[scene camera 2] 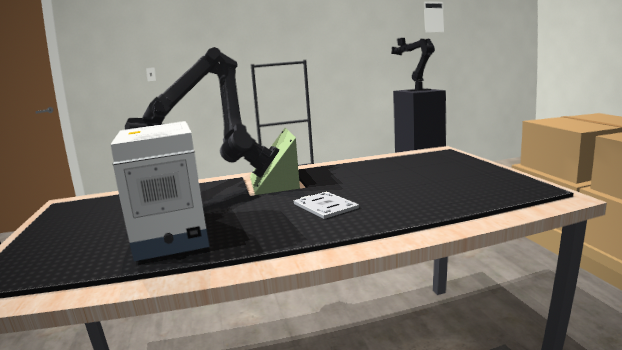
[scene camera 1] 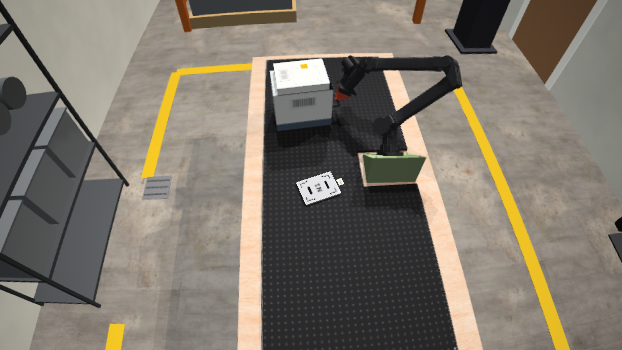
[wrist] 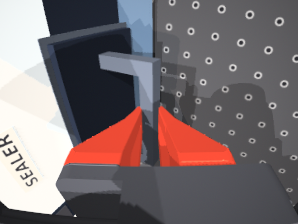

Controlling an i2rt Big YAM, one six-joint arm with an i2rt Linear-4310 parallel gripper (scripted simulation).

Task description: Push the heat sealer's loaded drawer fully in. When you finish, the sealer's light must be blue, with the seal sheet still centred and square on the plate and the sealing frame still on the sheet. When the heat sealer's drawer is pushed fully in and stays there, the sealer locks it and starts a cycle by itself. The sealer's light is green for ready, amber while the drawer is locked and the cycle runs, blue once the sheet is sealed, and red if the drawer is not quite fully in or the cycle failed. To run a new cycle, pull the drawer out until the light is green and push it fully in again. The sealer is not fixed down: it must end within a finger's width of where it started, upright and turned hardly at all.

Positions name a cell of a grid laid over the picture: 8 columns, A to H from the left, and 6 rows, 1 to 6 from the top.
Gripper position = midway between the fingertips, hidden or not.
I see my gripper (wrist: E4) and a white heat sealer (scene camera 2: C3).
The white heat sealer also shows in scene camera 1 (scene camera 1: D2).
